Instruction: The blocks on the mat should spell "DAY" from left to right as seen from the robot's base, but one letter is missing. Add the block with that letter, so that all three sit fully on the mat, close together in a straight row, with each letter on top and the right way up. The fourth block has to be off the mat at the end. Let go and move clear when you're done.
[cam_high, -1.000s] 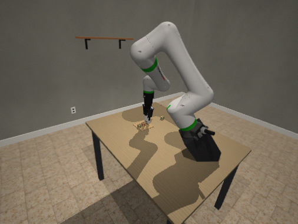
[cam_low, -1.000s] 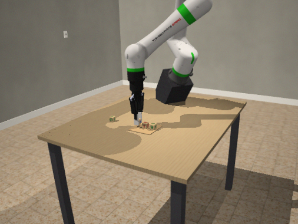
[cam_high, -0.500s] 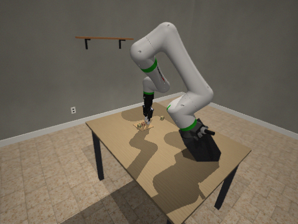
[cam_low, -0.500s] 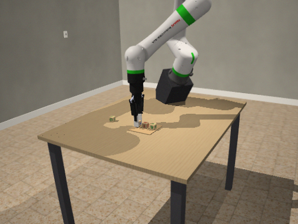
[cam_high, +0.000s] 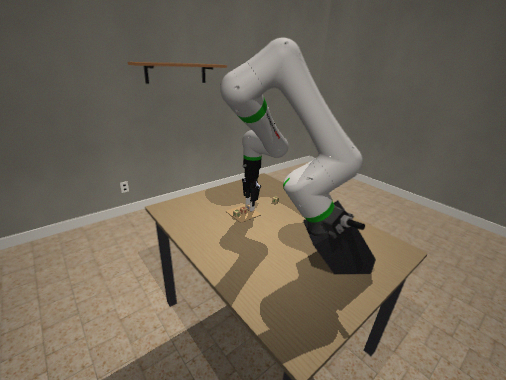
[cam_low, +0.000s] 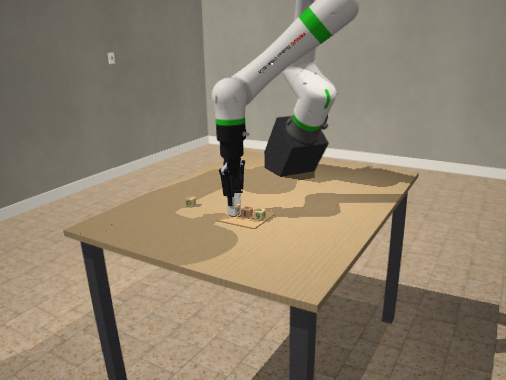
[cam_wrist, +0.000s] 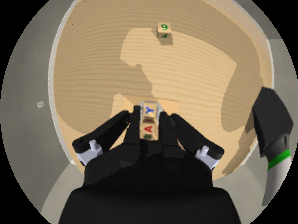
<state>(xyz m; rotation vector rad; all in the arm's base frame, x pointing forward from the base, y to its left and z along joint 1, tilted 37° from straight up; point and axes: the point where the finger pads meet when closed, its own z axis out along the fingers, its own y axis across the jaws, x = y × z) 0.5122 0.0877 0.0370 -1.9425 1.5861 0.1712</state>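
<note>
Right now my hand is 10 mm past the tan mat, 50 mm to the right of it and 40 mm above it.
</note>
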